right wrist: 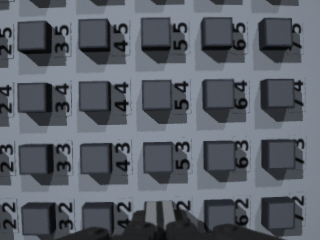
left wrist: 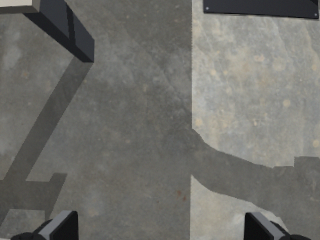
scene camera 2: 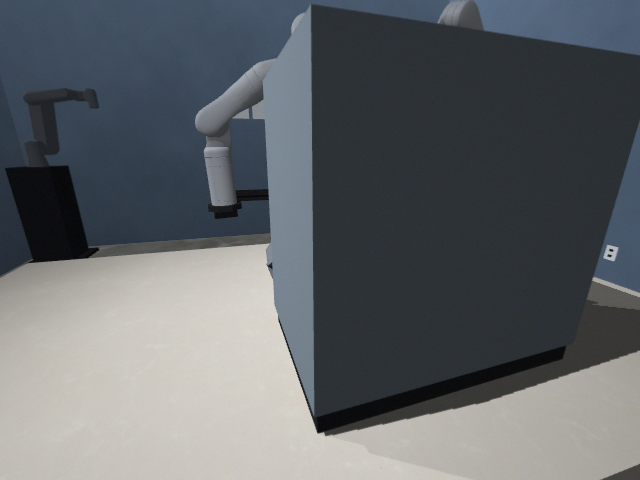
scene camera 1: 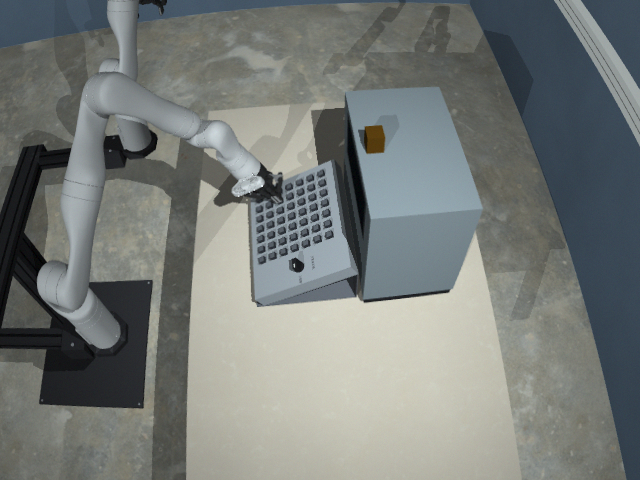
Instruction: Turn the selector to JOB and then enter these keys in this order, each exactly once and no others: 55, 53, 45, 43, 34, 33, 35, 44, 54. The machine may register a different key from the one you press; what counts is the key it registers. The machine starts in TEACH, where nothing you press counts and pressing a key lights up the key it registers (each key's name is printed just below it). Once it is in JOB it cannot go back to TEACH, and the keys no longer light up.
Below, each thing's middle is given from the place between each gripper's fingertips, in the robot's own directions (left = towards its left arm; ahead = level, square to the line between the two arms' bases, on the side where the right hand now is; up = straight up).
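Sloped grey key panel [scene camera 1: 333, 260]: from my right hand, 7 cm ahead, 11 cm to the right, 4 cm below. My left gripper: 84 cm to the left of the panel, 53 cm short of it, 23 cm above it. By its middle, the panel is nearer to my right hand than to my left gripper.
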